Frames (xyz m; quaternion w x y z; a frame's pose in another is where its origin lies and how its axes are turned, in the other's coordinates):
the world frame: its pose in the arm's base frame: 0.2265 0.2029 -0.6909 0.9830 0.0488 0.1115 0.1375
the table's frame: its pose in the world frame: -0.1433 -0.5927 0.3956 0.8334 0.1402 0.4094 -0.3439
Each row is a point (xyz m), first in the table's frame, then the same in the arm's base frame.
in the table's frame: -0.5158 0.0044 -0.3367
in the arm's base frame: -0.1139 -0.1644 -0.0296
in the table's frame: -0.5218 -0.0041 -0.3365
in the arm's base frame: -0.1196 -0.1704 -0.0233
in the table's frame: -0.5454 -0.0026 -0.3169
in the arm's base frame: -0.1107 -0.1700 0.0061
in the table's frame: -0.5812 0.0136 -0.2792
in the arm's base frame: -0.0844 -0.1599 0.0527
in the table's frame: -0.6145 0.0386 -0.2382
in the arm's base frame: -0.0506 -0.1439 0.0976
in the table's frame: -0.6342 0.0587 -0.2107
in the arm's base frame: -0.0255 -0.1309 0.1250
